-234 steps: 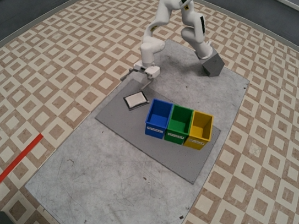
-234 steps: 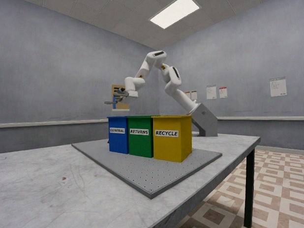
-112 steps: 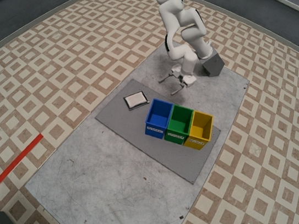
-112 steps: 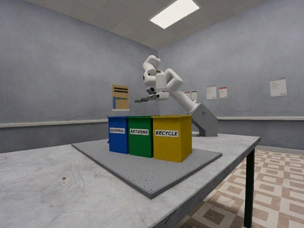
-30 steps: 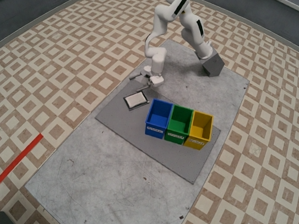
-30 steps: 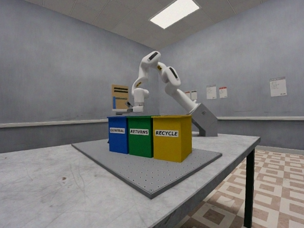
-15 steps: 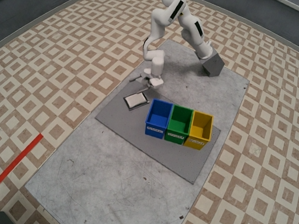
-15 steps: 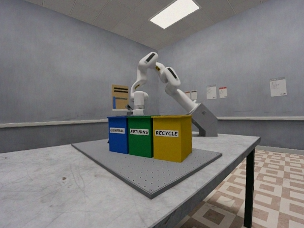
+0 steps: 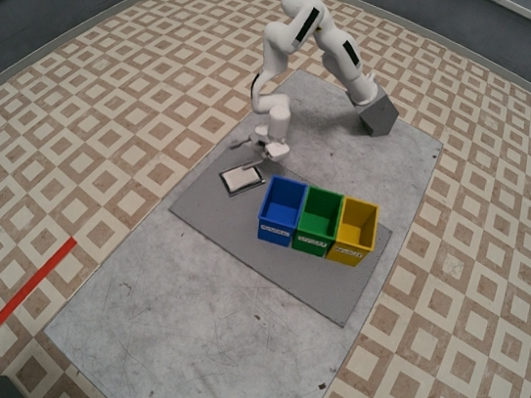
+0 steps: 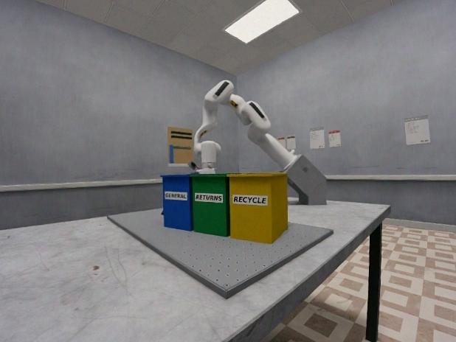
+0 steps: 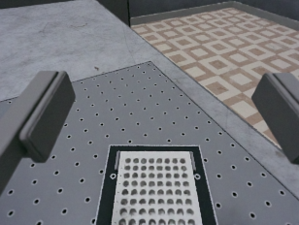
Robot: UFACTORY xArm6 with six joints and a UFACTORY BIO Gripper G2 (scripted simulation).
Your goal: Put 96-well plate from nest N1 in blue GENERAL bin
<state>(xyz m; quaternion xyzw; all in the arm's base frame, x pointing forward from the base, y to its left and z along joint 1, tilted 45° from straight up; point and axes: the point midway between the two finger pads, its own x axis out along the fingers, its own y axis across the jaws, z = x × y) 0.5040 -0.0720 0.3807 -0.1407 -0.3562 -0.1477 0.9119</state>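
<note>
The white 96-well plate is 140 mm below my hand. Round my hand: blue general bin: 80 mm ahead, 240 mm to the left, 70 mm below; then green returns bin: 40 mm ahead, 370 mm to the left, 70 mm below; then black plate nest N1: 150 mm below.
</note>
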